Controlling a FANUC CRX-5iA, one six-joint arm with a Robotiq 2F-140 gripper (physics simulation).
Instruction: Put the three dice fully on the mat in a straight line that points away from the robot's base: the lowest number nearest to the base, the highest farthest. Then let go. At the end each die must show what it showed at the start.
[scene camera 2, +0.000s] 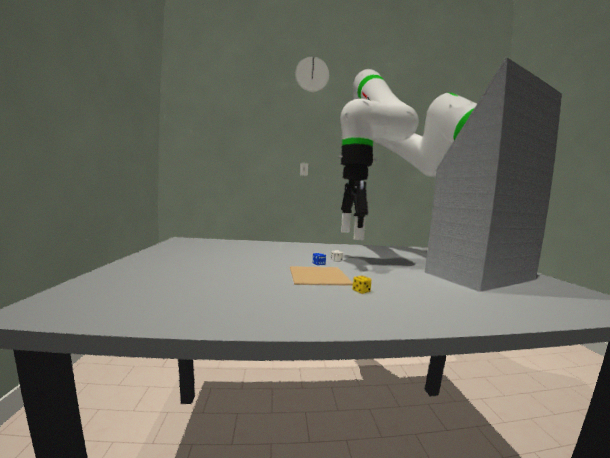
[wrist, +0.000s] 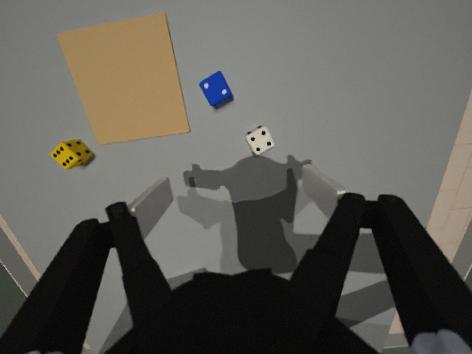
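Pixels of known places: gripper, fingertip midpoint: (scene camera 2: 351, 235) (wrist: 235, 182); arm's base at its link origin: (scene camera 2: 493, 139).
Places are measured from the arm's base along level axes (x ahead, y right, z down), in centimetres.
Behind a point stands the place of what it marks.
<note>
My gripper (scene camera 2: 352, 231) @(x 37.8, y 10.4, z 31.4 cm) (wrist: 235, 182) @(x 37.8, y 10.4, z 31.4 cm) is open and empty, high above the table. The white die (scene camera 2: 337, 256) @(x 41.1, y 12.3, z 38.6 cm) (wrist: 260, 140) @(x 40.9, y 14.0, z 37.3 cm) shows four pips on top and lies ahead of the fingers in the wrist view. The blue die (scene camera 2: 319, 259) @(x 47.8, y 7.4, z 38.5 cm) (wrist: 216, 89) @(x 47.6, y 9.2, z 37.3 cm) shows two on top and lies off the mat's right edge in the wrist view. The yellow die (scene camera 2: 362, 284) @(x 42.4, y -15.1, z 38.2 cm) (wrist: 71, 154) @(x 42.0, y -11.9, z 37.3 cm) shows six on top, with another pipped side visible, and lies just off the mat's lower left corner there. The tan mat (scene camera 2: 320, 276) @(x 49.6, y -4.6, z 39.9 cm) (wrist: 125, 80) @(x 50.4, y -2.9, z 39.9 cm) bears no die.
The grey table (scene camera 2: 200, 300) @(x 74.7, y -19.7, z 40.3 cm) (wrist: 325, 65) @(x 49.2, y 23.4, z 40.3 cm) carries everything. A tall grey block (scene camera 2: 515, 175) @(x 3.6, y -12.0, z 11.4 cm) stands at the right in the scene view, hiding part of the arm. The arm's shadow falls on the table beside the white die.
</note>
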